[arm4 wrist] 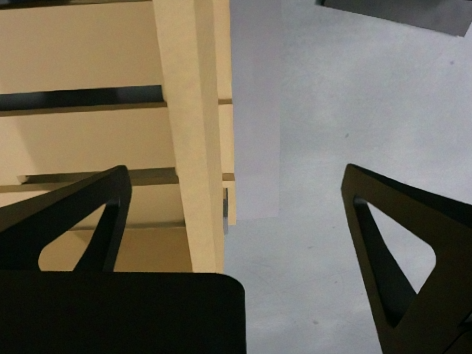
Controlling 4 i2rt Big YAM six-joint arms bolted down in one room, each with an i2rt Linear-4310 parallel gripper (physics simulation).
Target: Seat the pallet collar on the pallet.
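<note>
The pallet collar [187, 125] shows in the arm4 wrist view as a light wooden wall, running from the top down to the lower middle. Slats of the pallet [80, 135] lie left of this wall, with dark gaps between them, and short slat ends show on its right side. Whether the collar touches the pallet all along cannot be told. Arm4's gripper [236, 168] is open, its black fingers wide apart, with the collar wall between them in the picture, nearer the left finger. The grippers of arm1, arm2 and arm3 do not show.
A grey floor [320, 260] lies to the right of the pallet. A pale purplish strip [257, 125] runs along the pallet's right edge. Part of a dark grey block [405, 15] shows at the top right. A black part [120, 312] covers the lower left.
</note>
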